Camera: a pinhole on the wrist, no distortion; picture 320 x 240 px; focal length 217.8 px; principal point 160.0 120.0 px. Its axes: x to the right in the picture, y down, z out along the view. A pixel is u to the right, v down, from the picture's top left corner.
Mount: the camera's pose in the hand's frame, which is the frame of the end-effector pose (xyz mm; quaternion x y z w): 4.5 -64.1 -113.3 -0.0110 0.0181 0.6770 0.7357
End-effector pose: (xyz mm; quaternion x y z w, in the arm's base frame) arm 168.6 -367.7 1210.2 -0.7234 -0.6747 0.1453 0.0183
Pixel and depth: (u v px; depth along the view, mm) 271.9 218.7 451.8
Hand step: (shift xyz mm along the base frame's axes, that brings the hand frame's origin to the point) 110.7 -245.8 -328.6
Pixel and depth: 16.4 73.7 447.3
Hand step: -414.6 51.0 -267.8
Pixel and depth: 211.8 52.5 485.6
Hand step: -21.5 99.4 -394.6
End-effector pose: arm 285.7 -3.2 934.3 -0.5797 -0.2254 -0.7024 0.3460
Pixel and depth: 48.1 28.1 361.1
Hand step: -30.1 312.3 219.2
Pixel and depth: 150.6 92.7 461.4
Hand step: 171.0 281.1 148.6
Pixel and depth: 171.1 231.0 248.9
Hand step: 76.9 144.4 -81.1
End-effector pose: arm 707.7 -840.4 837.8 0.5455 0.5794 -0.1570 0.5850
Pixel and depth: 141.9 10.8 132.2
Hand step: -32.0 -10.1 -99.7
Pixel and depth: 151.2 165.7 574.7
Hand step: 159.6 -448.4 -53.7
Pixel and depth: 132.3 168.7 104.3
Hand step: -67.4 -26.8 -14.4
